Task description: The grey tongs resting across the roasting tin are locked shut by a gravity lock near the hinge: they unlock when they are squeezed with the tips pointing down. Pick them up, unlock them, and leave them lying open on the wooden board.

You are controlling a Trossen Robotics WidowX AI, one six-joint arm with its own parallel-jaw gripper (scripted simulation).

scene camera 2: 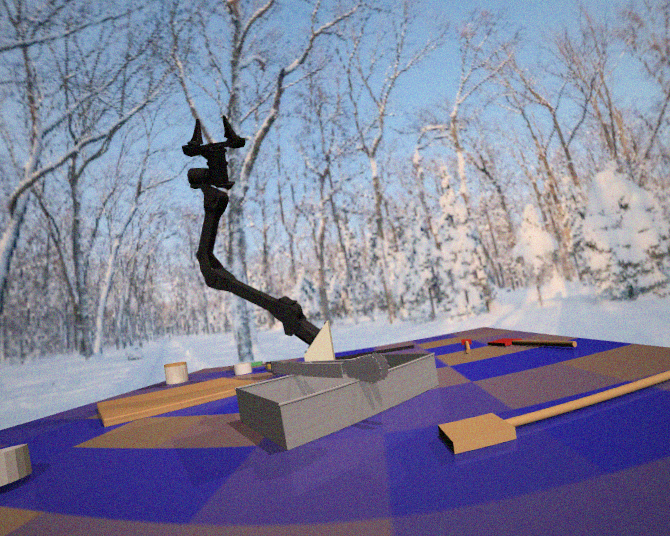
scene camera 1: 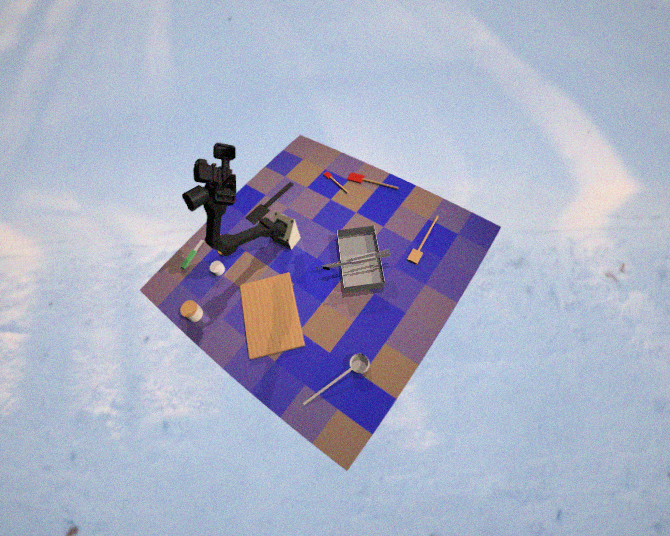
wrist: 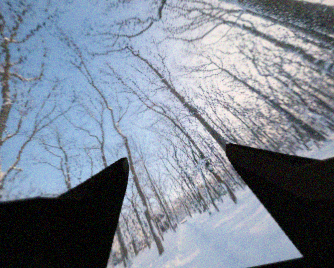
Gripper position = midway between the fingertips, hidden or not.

The gripper [scene camera 1: 233, 160] is open and holds nothing. Also in view: a wooden board [scene camera 1: 272, 325].
The gripper is seen too in scene camera 2 [scene camera 2: 211, 117] and in the wrist view [wrist: 177, 155]. The wooden board shows as well in scene camera 2 [scene camera 2: 113, 412].
